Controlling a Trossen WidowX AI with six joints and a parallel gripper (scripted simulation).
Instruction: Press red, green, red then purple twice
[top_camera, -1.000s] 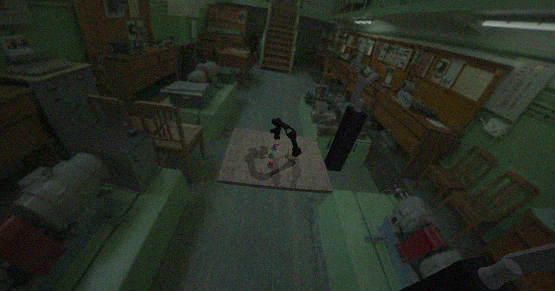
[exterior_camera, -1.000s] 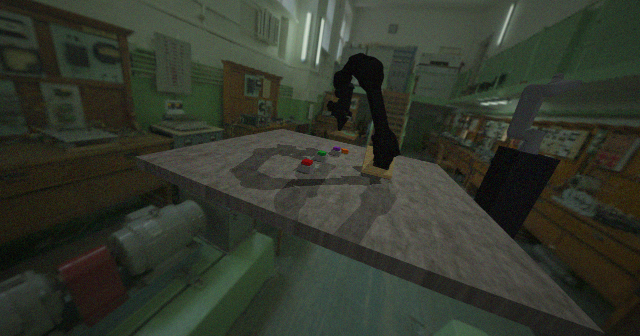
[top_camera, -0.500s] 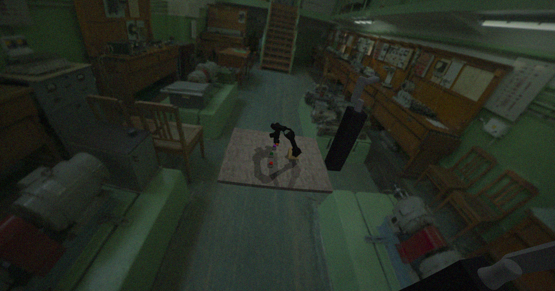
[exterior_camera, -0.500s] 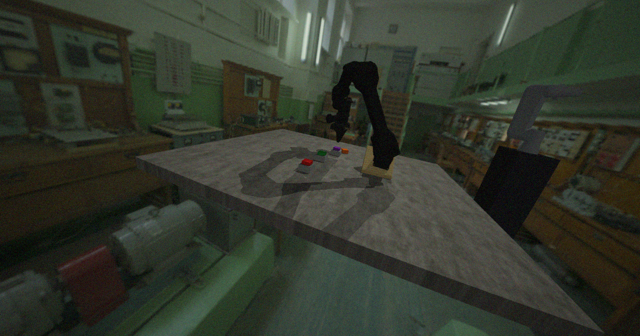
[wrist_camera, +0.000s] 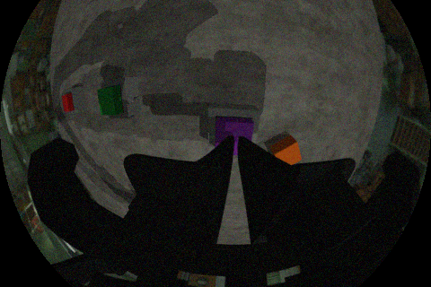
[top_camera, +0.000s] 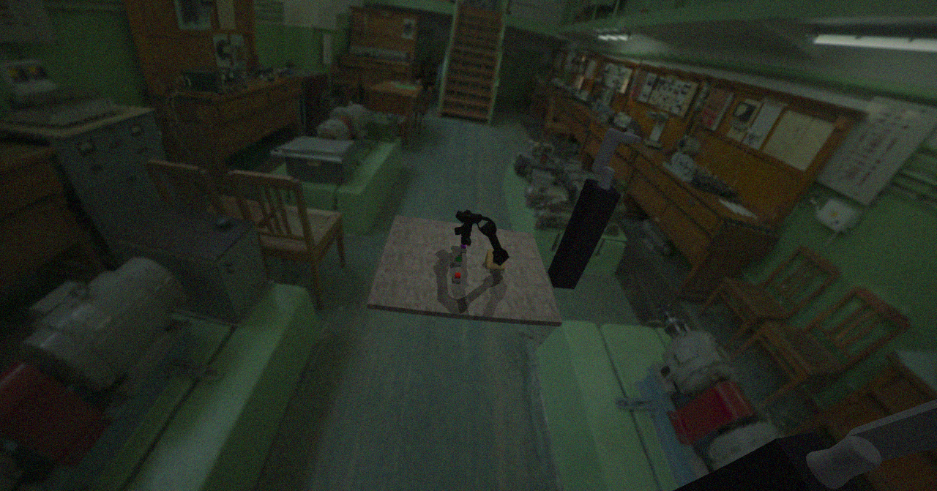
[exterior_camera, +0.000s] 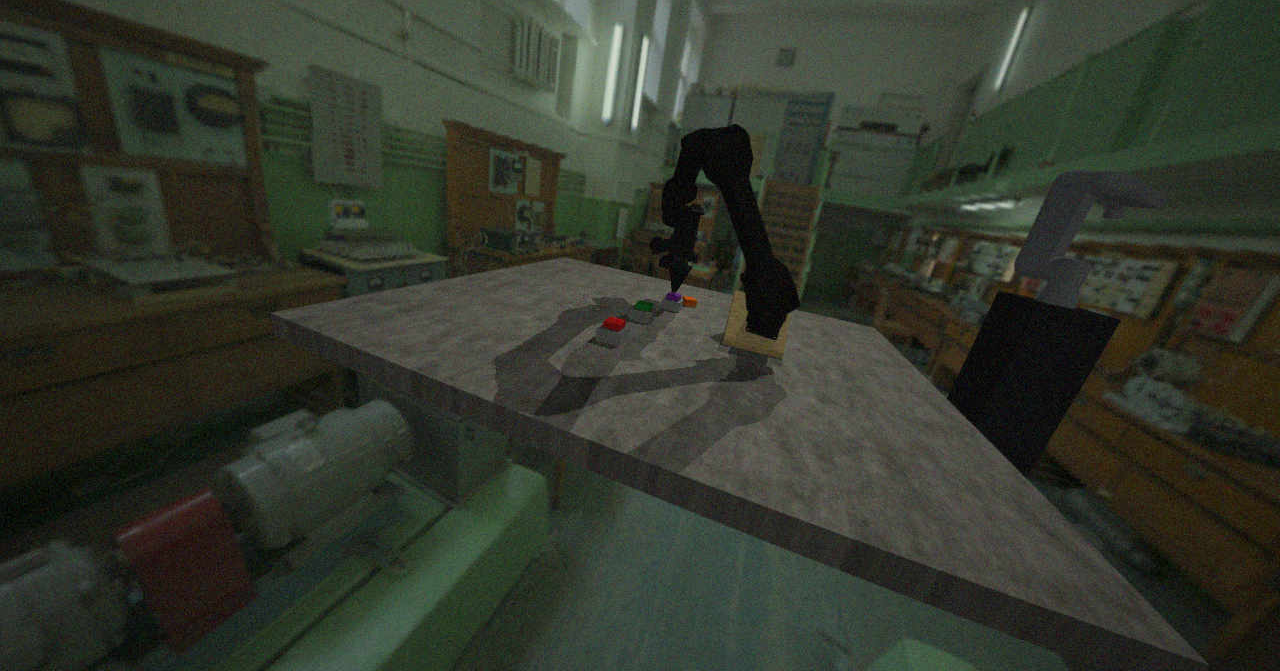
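Right now my gripper tip is 10 mm above the purple button. Round my gripper tip: green button (30 mm ahead, 140 mm to the left, 10 mm below); orange block (30 mm behind, 70 mm to the right, 30 mm below); red button (40 mm ahead, 300 mm to the left, 10 mm below).
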